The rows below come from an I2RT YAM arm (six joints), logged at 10 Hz.
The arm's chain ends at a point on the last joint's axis. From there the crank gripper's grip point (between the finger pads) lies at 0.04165 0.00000 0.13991 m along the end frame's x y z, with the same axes.
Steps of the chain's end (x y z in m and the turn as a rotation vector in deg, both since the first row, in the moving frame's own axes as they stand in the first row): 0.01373 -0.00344 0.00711 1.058 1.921 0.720; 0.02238 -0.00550 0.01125 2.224 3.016 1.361; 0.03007 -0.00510 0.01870 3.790 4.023 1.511; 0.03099 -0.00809 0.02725 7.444 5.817 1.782; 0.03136 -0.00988 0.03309 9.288 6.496 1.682; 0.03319 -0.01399 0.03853 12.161 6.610 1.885; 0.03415 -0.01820 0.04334 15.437 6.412 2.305; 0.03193 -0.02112 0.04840 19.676 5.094 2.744
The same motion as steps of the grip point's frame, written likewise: 0.01841 -0.00546 0.00562 1.058 1.921 0.720; 0.02973 -0.00981 0.00878 2.224 3.016 1.361; 0.03988 -0.01302 0.01517 3.790 4.023 1.511; 0.04518 -0.02440 0.02123 7.444 5.817 1.782; 0.04716 -0.03058 0.02577 9.288 6.496 1.682; 0.04936 -0.04126 0.02985 12.161 6.610 1.885; 0.05004 -0.05277 0.03306 15.437 6.412 2.305; 0.04503 -0.06527 0.03641 19.676 5.094 2.744
